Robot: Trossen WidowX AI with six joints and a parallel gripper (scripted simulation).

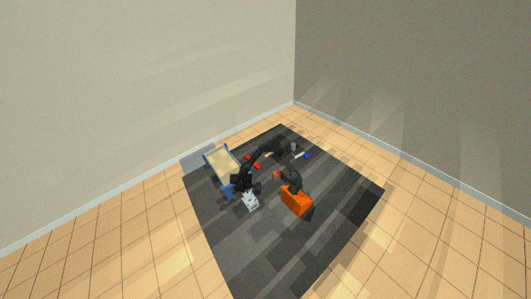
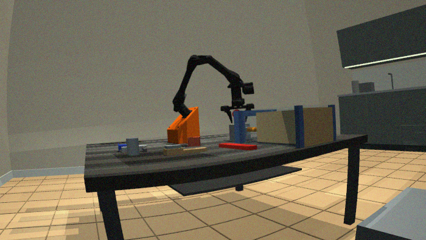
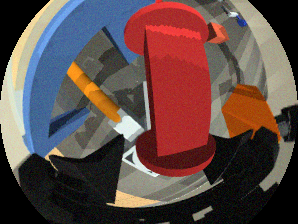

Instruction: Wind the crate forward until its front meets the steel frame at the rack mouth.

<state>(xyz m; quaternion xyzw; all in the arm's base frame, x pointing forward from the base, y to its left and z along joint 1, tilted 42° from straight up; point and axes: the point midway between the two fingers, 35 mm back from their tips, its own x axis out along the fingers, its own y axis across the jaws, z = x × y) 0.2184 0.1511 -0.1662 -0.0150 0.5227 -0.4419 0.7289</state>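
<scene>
Now: the grey winch 7 cm below my gripper tip, 6 cm behind it and 2 cm to the left of it. Also, from my gripper tip: wooden-handled tool (44 cm to the right, 30 cm ahead, 8 cm below); clear-panelled cubby (36 cm ahead, 4 cm to the left, 2 cm above); flat red bar (32 cm ahead, 21 cm to the right, 9 cm below).
</scene>
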